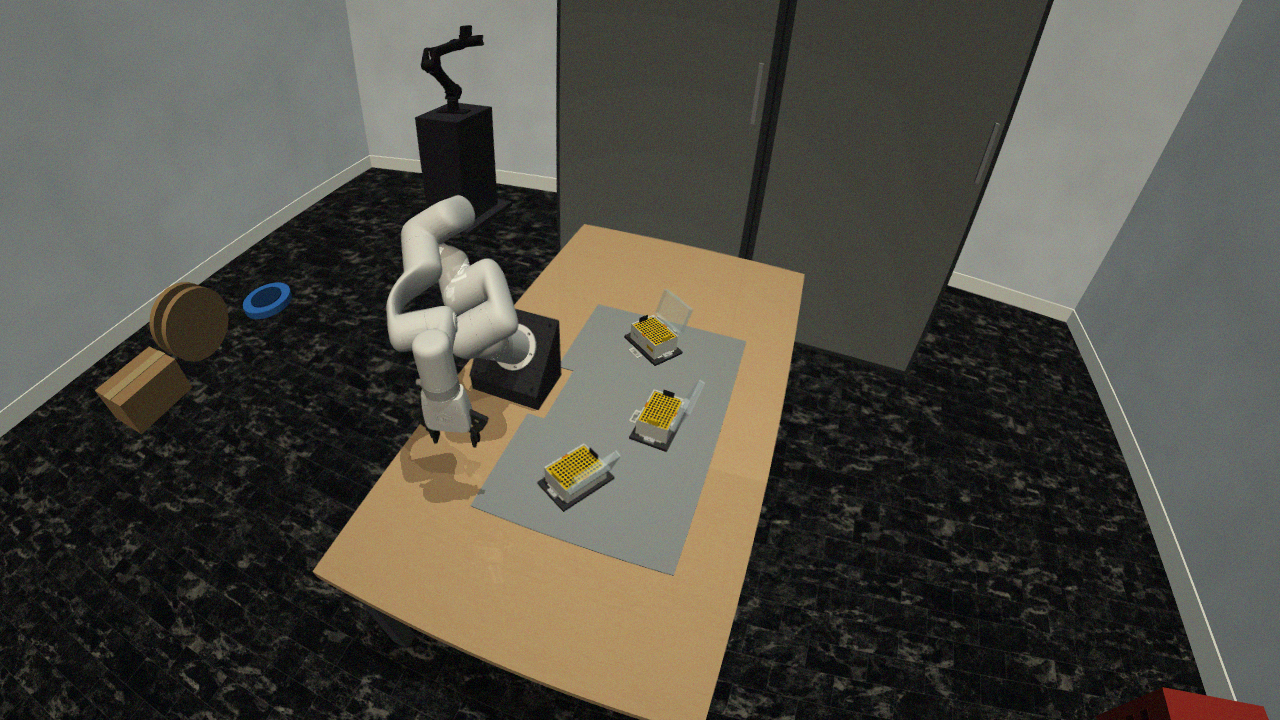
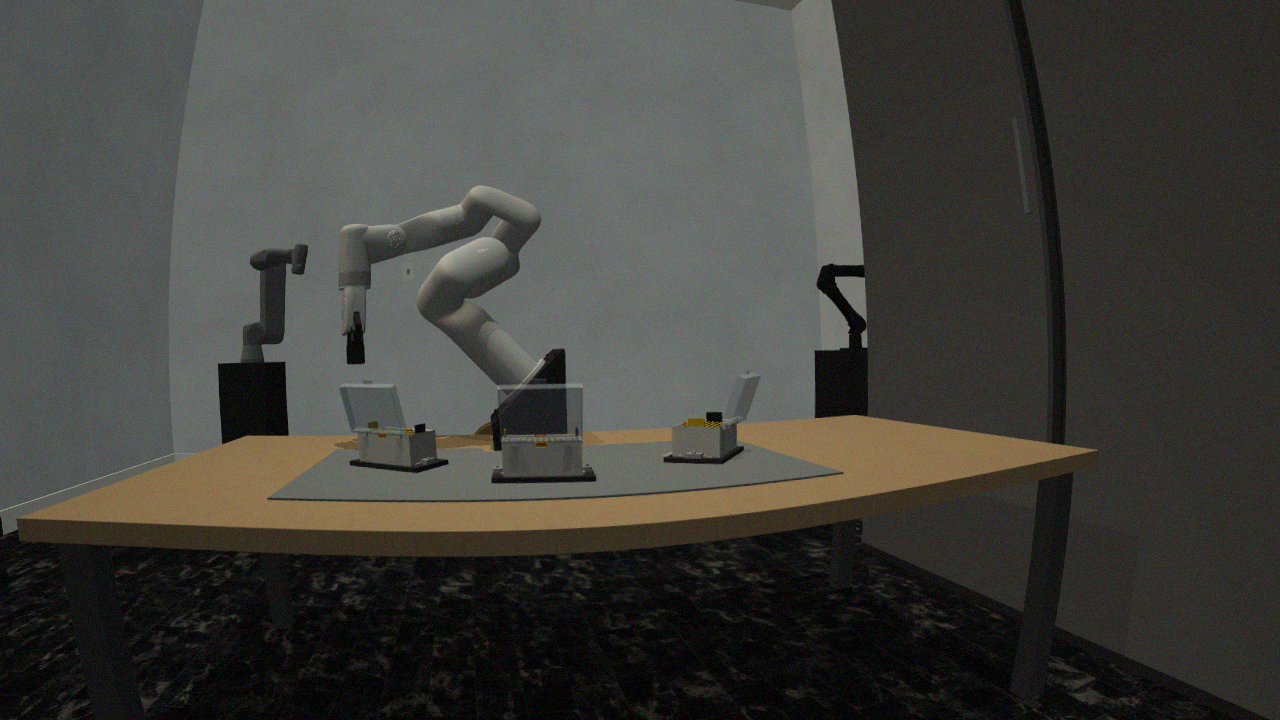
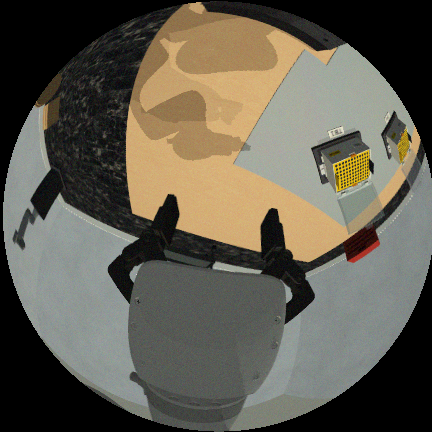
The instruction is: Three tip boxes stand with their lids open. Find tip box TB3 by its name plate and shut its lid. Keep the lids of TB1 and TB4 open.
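Places are measured from the arm's base along level axes (x left, y back, z up), in centimetres.
Where they show: gripper, fingertip midpoint: [image 1: 456,440] [image 2: 355,364] [image 3: 221,209]; arm's base, link origin: [image 1: 514,347] [image 2: 525,382].
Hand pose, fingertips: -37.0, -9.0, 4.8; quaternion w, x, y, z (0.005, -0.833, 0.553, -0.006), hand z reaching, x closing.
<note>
Things, the pixels of their top centre, and the offset from my fingertips, as dx, dy, dz. "*": a spot on its surface instead. Level surfaces: height alone.
- upside-down plate, surface spot: [image 3: 335,132] * +16.7, -15.8, -17.4
- middle tip box, top centre: [image 2: 540,433] [image 1: 656,406] +40.5, -31.3, -11.0
- far tip box, top centre: [image 2: 699,419] [image 1: 651,329] +68.3, -17.8, -11.0
- grey mat, surface height: dz -17.6
- wooden table, surface height: dz -17.9
The tip box [image 1: 575,474] [image 2: 389,450] [image 3: 352,171] at the near end of the mat has an upside-down plate [image 3: 335,132] reading TB1; its clear lid [image 2: 374,407] [image 3: 361,206] is open. The middle tip box [image 1: 659,413] [image 2: 541,456] [image 3: 401,145] has its lid [image 1: 693,400] [image 2: 539,407] open. The far tip box [image 1: 654,334] [image 2: 702,440] has its lid [image 1: 674,311] [image 2: 742,396] open. The plates of the middle and far boxes are too small to read. My gripper [image 1: 455,440] [image 2: 355,361] [image 3: 221,209] is open and empty, above the table beside the mat, away from the boxes.
A grey mat [image 1: 644,528] [image 2: 626,474] [image 3: 285,125] lies under the boxes on the wooden table [image 1: 572,617] [image 2: 939,461] [image 3: 210,180]. The arm's black base [image 1: 505,392] stands at the mat's edge. Tall grey cabinets [image 1: 662,125] stand behind the table.
</note>
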